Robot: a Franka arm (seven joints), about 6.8 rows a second.
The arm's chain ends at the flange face. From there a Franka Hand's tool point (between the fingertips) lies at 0.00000 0.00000 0.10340 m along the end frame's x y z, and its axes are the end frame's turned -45 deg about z.
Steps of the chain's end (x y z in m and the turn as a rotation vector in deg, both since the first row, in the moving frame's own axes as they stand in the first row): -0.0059, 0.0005, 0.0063, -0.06, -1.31, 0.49; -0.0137, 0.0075, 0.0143, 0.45, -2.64, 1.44; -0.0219, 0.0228, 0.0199, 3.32, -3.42, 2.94; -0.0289, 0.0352, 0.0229, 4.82, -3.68, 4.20
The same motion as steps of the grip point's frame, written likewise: -0.0063, -0.0054, 0.0063, 0.88, -0.97, 0.49; -0.0177, -0.0084, 0.0142, 2.18, -1.55, 1.44; -0.0315, -0.0080, 0.0195, 4.77, -0.07, 2.94; -0.0435, -0.0063, 0.0223, 6.01, 0.81, 4.20
